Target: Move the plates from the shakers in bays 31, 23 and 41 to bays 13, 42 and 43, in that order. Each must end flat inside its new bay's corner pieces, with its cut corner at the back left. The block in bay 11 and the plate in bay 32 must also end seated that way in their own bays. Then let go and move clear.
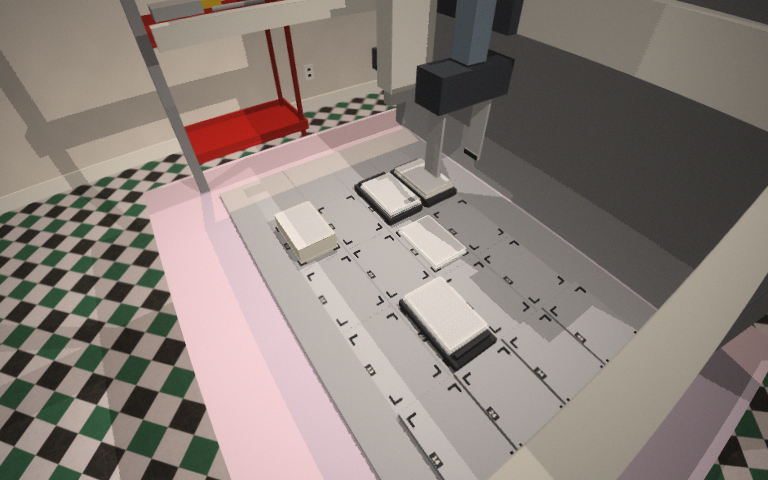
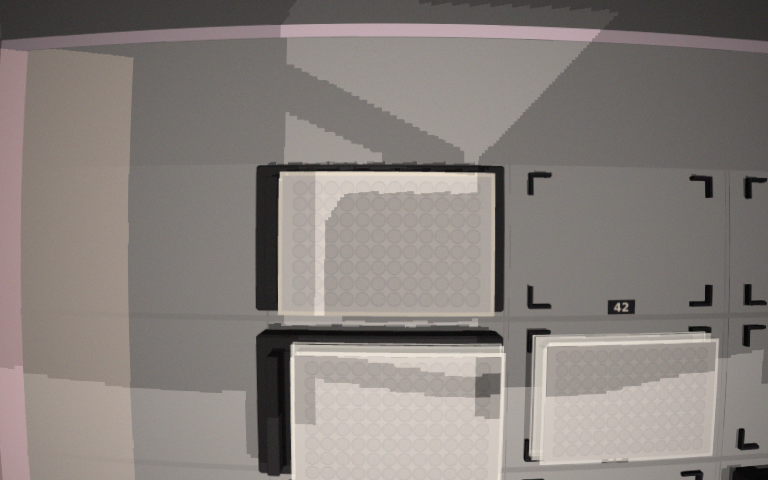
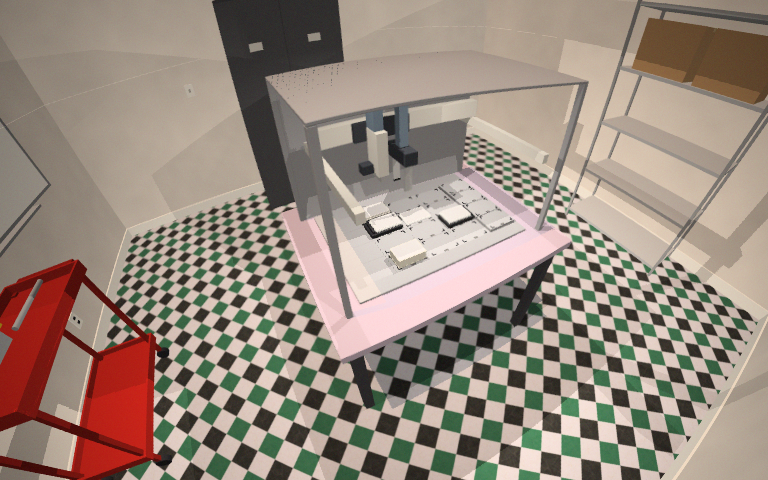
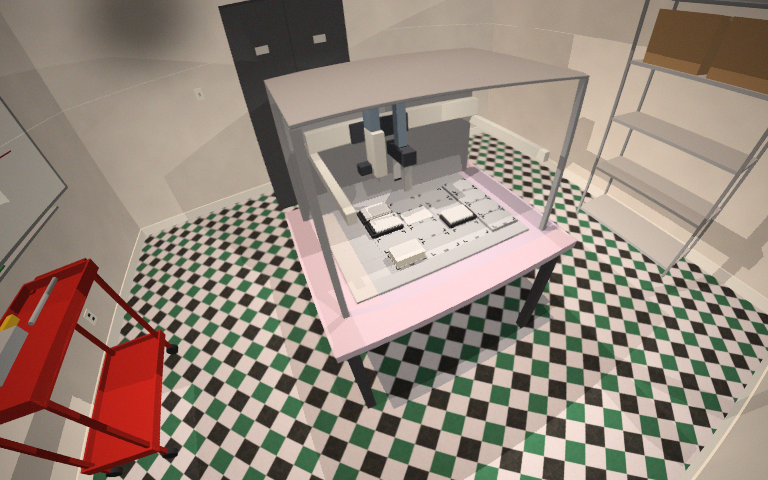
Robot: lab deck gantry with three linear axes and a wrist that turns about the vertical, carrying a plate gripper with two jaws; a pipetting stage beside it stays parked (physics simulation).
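Pixels of known places: gripper, fingertip midpoint: (image 1: 452, 163) (image 3: 402, 184) (image 4: 402, 184); robot's base at its link origin: (image 1: 277, 228) (image 3: 399, 269) (image 4: 397, 269).
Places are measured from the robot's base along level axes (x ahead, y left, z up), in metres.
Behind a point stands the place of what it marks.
Observation:
My gripper (image 1: 452, 163) @[z 0.158, x 0.194, y 0.319 m] (image 3: 402, 181) @[z 0.158, x 0.194, y 0.319 m] (image 4: 402, 181) @[z 0.158, x 0.194, y 0.319 m] is open and empty, its jaws hanging above the bay 41 plate (image 1: 420, 175) @[z 0.037, x 0.062, y 0.355 m] (image 2: 396, 243) @[z 0.037, x 0.070, y 0.362 m], which lies on its dark shaker (image 2: 266, 237) @[z 0.031, x -0.006, y 0.365 m]. The bay 31 plate (image 1: 386, 193) @[z 0.036, x 0.073, y 0.246 m] (image 2: 396, 435) @[z 0.037, x 0.071, y 0.251 m] and bay 23 plate (image 1: 446, 314) @[z 0.037, x 0.396, y 0.148 m] (image 3: 454, 214) @[z 0.036, x 0.375, y 0.143 m] also lie on shakers. The white plate (image 1: 433, 240) @[z 0.014, x 0.235, y 0.255 m] (image 2: 628, 407) @[z 0.014, x 0.226, y 0.253 m] is in bay 32. The tall cream block (image 1: 305, 229) @[z 0.042, x 0.082, y 0.039 m] (image 3: 407, 251) @[z 0.042, x 0.058, y 0.035 m] is in bay 11. Bay 42 (image 2: 623, 243) @[z 0.000, x 0.229, y 0.362 m], bay 13 (image 1: 394, 356) @[z 0.000, x 0.394, y 0.043 m] and bay 43 (image 1: 522, 271) @[z 0.000, x 0.393, y 0.359 m] show corner pieces and no plate. Most cut corners are too small to tell.
The parked pipetting stage (image 1: 404, 45) (image 3: 377, 152) hangs left of the gripper. Grey enclosure posts (image 3: 333, 226) @[z 0.410, x -0.251, y -0.116 m] and a cream side rail (image 3: 342, 192) @[z 0.400, x -0.171, y 0.036 m] stand around the deck. A red cart (image 3: 116, 390) and a shelf rack (image 3: 665, 127) stand apart from the table.

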